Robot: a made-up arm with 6 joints. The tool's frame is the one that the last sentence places.
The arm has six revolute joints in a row. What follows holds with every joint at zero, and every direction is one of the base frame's.
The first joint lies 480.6 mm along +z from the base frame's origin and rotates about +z.
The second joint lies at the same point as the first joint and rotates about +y.
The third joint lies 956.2 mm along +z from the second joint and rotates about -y.
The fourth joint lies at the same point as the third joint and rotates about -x.
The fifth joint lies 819 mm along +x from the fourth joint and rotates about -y.
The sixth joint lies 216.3 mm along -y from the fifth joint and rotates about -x.
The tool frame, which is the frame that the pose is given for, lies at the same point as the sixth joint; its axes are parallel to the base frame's.
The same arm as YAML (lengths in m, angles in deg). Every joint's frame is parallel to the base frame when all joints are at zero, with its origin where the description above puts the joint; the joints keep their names.
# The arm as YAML. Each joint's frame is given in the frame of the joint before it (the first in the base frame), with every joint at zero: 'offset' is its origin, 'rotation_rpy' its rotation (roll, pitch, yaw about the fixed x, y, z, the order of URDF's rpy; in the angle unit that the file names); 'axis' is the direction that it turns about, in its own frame. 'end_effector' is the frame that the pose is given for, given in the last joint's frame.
length_unit: m
angle_unit: deg
chain:
  - id: joint 1
    offset: [0.0, 0.0, 0.4806]
    rotation_rpy: [0.0, 0.0, 0.0]
    axis: [0.0, 0.0, 1.0]
  - id: joint 2
    offset: [0.0, 0.0, 0.0]
    rotation_rpy: [0.0, 0.0, 0.0]
    axis: [0.0, 1.0, 0.0]
  - id: joint 3
    offset: [0.0, 0.0, 0.9562]
    rotation_rpy: [0.0, 0.0, 0.0]
    axis: [0.0, -1.0, 0.0]
  - id: joint 4
    offset: [0.0, 0.0, 0.0]
    rotation_rpy: [0.0, 0.0, 0.0]
    axis: [-1.0, 0.0, 0.0]
  - id: joint 5
    offset: [0.819, 0.0, 0.0]
    rotation_rpy: [0.0, 0.0, 0.0]
    axis: [0.0, -1.0, 0.0]
  - id: joint 6
    offset: [0.0, -0.2163, 0.0]
    rotation_rpy: [0.0, 0.0, 0.0]
    axis: [-1.0, 0.0, 0.0]
end_effector:
  offset: [0.0, 0.0, 0.0]
  rotation_rpy: [0.0, 0.0, 0.0]

